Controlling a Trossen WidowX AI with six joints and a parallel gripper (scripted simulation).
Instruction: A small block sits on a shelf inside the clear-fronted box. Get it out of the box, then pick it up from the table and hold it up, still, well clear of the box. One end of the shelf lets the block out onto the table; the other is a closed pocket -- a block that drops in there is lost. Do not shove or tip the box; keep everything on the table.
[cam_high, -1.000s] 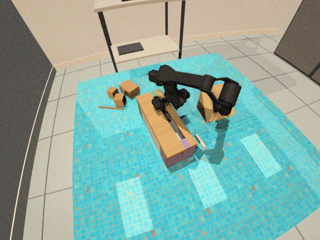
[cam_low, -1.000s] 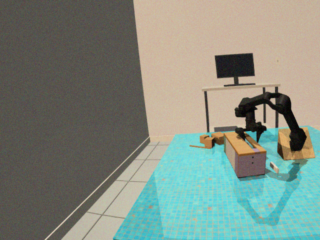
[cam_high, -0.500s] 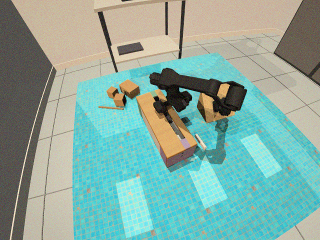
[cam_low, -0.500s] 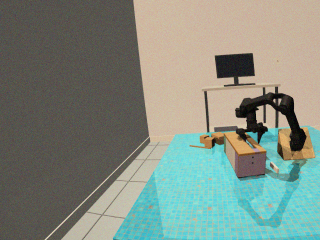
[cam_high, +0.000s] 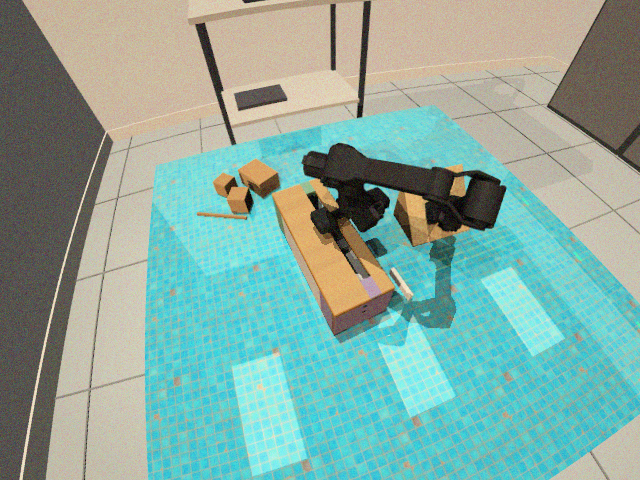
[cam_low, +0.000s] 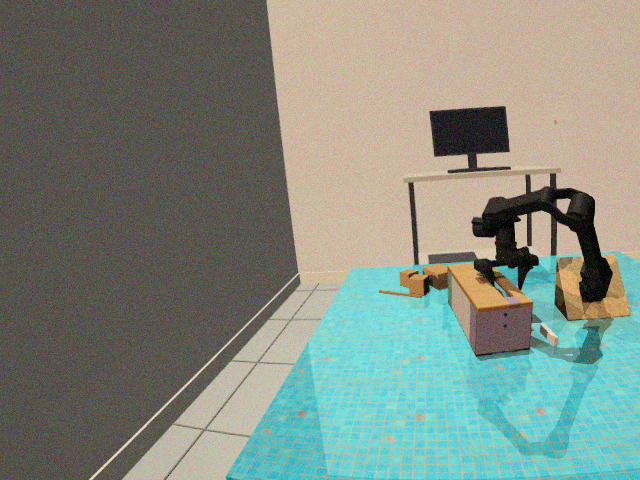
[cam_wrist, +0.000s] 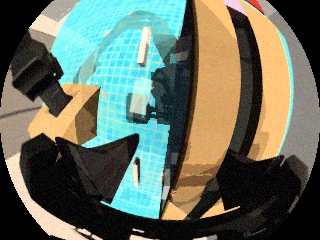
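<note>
Right now the small grey block is 4 cm ahead of my gripper tip and 3 cm to the left of it. The rest, counted from my gripper tip: thin stick: 34 cm ahead, 26 cm to the right, 8 cm below; long tan box: 3 cm ahead, 1 cm to the left, 2 cm below.
</note>
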